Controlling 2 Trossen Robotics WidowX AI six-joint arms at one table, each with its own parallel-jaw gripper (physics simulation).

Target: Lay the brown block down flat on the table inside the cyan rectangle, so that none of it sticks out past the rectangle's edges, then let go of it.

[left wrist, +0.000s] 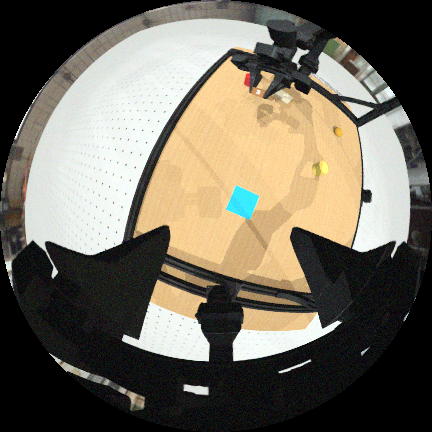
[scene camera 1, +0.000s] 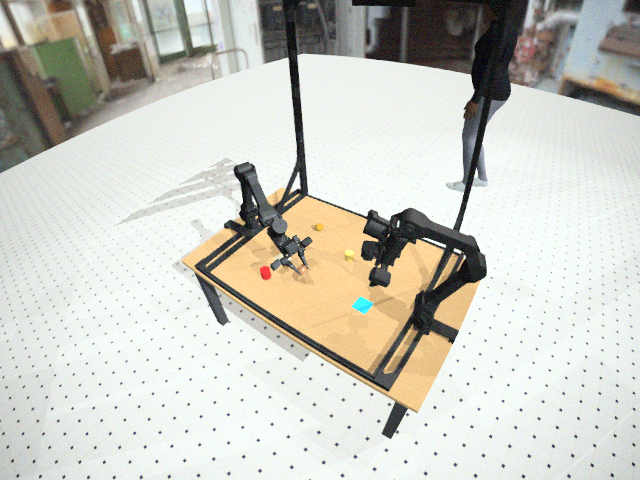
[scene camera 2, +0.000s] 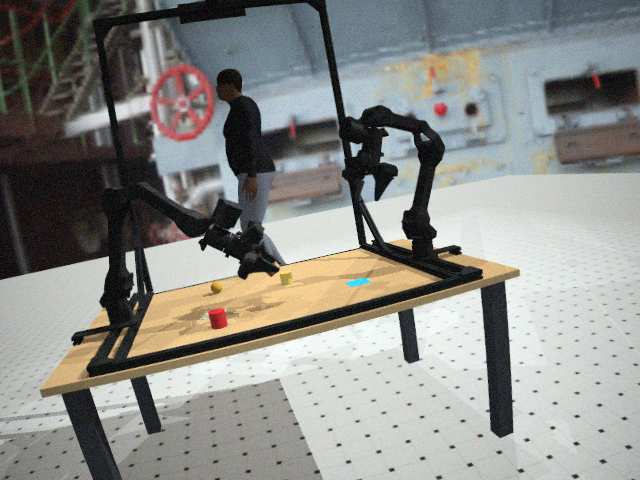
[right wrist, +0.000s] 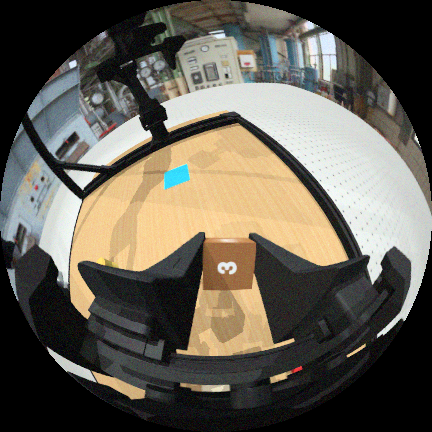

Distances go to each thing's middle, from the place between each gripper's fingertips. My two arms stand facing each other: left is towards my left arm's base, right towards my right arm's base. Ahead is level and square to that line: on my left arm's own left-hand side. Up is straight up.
Labels:
I see the brown block (right wrist: 227, 262) 290 mm to the right of my left hand, 130 mm below it and 40 mm ahead of it.
The brown block lies 20 mm to the right of my right hand.

